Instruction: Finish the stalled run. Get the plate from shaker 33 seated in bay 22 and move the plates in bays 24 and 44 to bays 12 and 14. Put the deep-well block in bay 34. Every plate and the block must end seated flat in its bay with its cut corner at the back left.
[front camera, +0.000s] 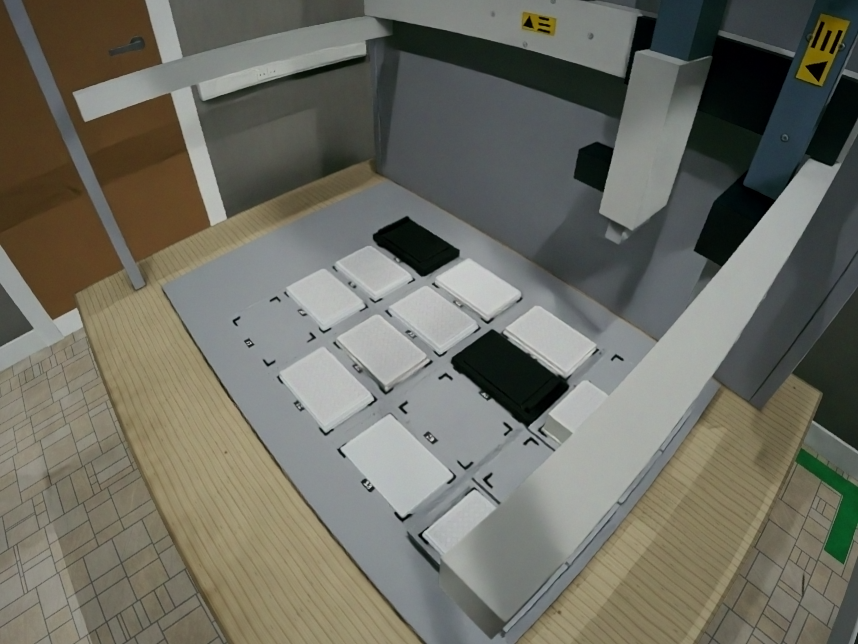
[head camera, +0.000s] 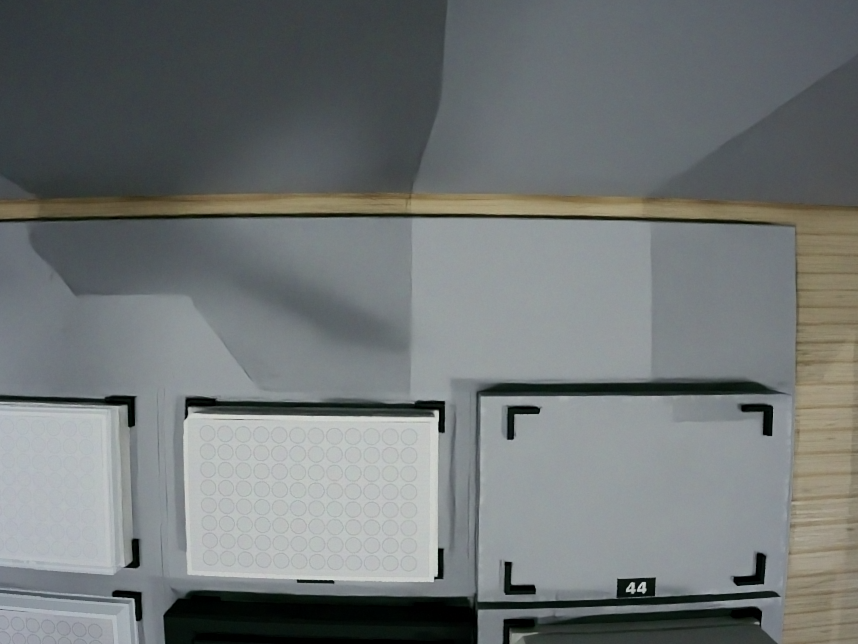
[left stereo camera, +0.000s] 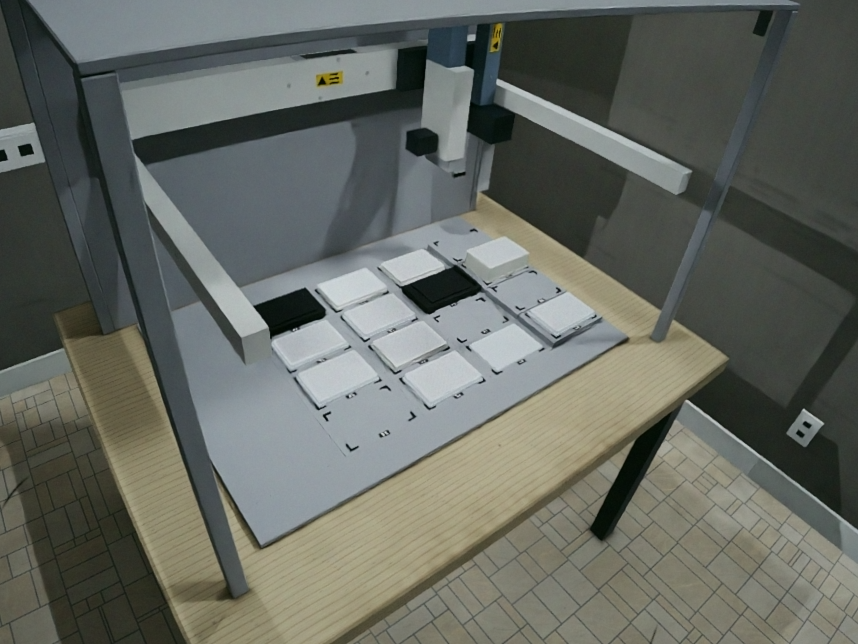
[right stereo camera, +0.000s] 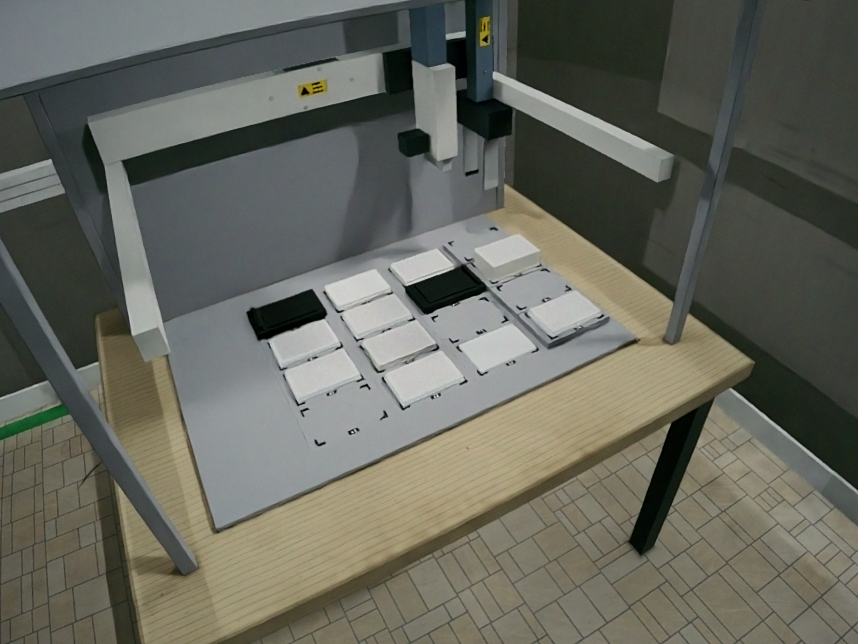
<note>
In view: my gripper (front camera: 699, 321), a deep-well block (right stereo camera: 502, 259), a white plate (front camera: 395, 463), a white plate (head camera: 67, 488) and a bay 14 (right stereo camera: 528, 323).
The deep-well block also shows in the front camera view (front camera: 571, 412) and in the left stereo camera view (left stereo camera: 499, 258). My gripper also shows in the left stereo camera view (left stereo camera: 469, 182) and in the right stereo camera view (right stereo camera: 480, 180). The bay 14 also shows in the left stereo camera view (left stereo camera: 543, 334).
</note>
